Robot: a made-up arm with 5 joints.
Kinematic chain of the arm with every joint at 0, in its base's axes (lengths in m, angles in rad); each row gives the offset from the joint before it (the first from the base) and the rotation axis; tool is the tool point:
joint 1: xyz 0 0 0.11 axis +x
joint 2: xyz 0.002 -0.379 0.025 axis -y
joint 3: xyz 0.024 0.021 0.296 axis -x
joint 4: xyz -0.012 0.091 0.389 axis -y
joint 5: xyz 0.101 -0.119 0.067 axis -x
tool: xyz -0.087 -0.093 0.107
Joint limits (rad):
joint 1: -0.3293..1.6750
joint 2: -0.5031..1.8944
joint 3: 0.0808..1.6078
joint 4: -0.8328..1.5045
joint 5: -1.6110..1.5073
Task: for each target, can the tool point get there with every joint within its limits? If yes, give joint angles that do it. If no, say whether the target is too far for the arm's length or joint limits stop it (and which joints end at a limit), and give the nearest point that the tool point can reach.
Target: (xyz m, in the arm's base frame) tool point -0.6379 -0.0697 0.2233
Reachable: yes | joints 1.3887 1.6548 0.9428 -0.4669 0.8879
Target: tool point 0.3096 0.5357 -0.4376
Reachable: no: joint limits stop it (at a limit: joint 2, joint 3) | nearest point -0.1781 0.1663 -0.0600 | short by 0.719 m
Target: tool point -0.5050 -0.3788 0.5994
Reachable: yes | joints 0.1845 0.8009 0.5478 0.0757 -1.1962
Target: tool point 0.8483 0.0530 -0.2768
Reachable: no: joint limits stop it (at a limit: joint 1, joint 2, joint 3, joint 4) | nearest point 0.5495 -0.6153 -0.3056 | short by 0.733 m
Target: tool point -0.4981 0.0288 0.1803
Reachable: yes | joints 0.4359 1.6142 1.4912 -0.4769 -0.9629
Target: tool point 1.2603 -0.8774 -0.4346
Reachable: no: too far | nearest point 0.5414 -0.6600 -0.2997 | short by 0.763 m
